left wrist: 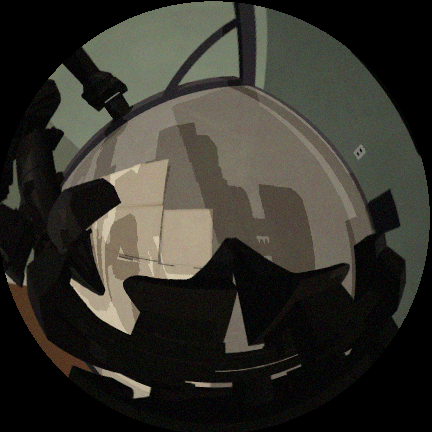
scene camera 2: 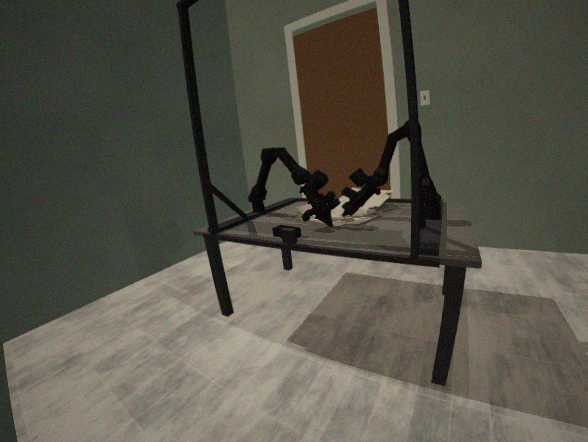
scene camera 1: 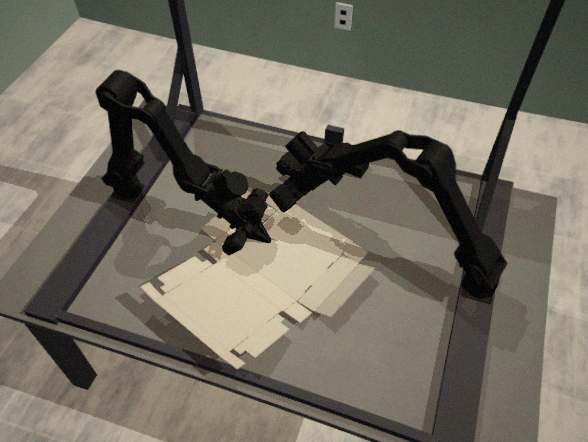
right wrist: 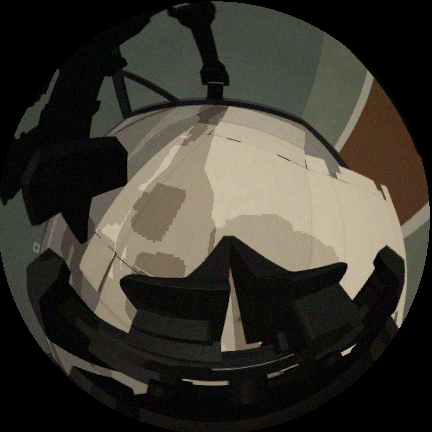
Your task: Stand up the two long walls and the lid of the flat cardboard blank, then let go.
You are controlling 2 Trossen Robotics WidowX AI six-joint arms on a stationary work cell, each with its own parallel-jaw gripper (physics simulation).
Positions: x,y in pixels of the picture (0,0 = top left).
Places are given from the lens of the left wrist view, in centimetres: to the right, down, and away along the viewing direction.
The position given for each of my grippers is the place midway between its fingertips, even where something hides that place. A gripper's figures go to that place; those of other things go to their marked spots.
my left gripper (left wrist: 229,242): 1, 2, 10
my right gripper (left wrist: 102,292): -14, 9, 9
black block (left wrist: 366,250): 16, 4, 6
black frame with upright posts (left wrist: 211,39): 0, -38, 6
black camera mount (left wrist: 382,208): 23, -1, 5
The marked spots on the black frame with upright posts and the black block are 45 cm apart.
